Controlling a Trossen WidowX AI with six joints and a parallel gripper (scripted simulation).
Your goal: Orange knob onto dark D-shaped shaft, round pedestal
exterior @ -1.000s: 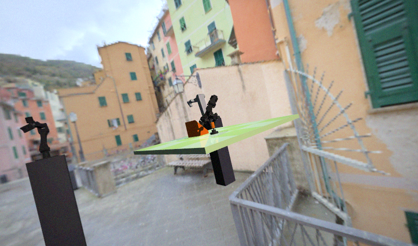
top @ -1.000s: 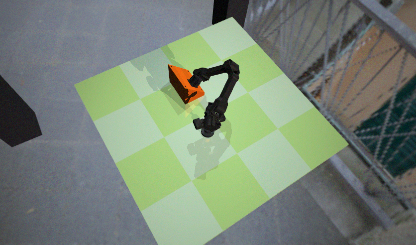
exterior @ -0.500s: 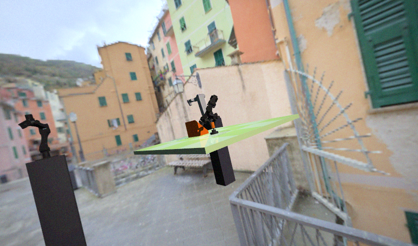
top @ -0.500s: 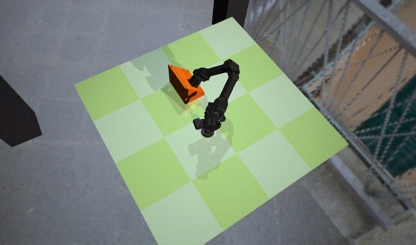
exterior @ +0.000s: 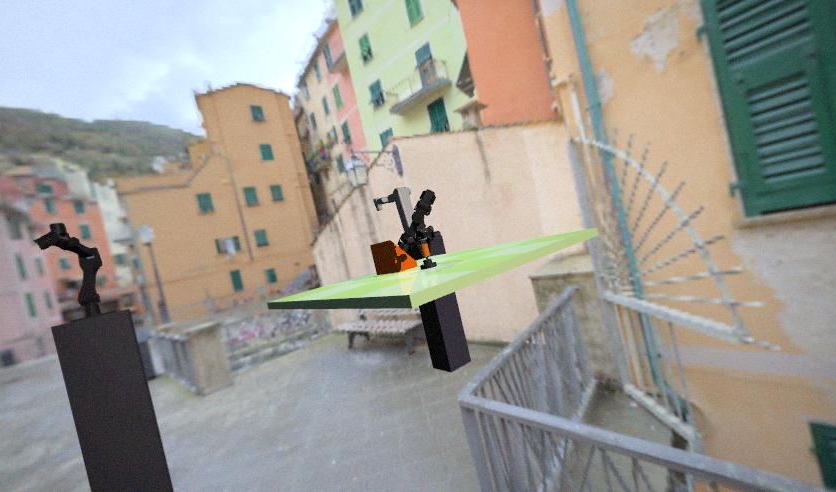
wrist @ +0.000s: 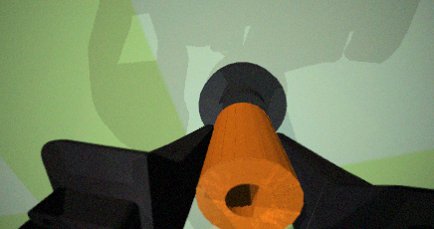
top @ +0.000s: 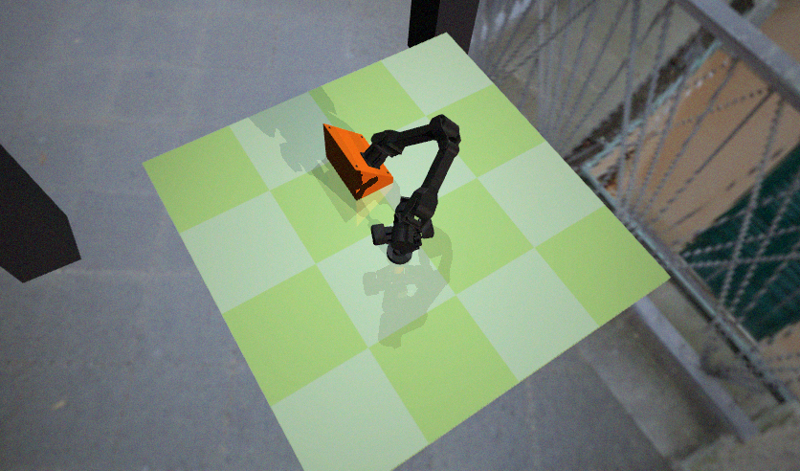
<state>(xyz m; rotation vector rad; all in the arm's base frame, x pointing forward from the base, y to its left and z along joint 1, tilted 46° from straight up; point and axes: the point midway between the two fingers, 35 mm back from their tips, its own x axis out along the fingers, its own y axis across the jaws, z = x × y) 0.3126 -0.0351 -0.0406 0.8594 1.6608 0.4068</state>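
The orange knob is 20 mm above my gripper tip. From my gripper tip the other things lie so: dark round pedestal 40 mm below.
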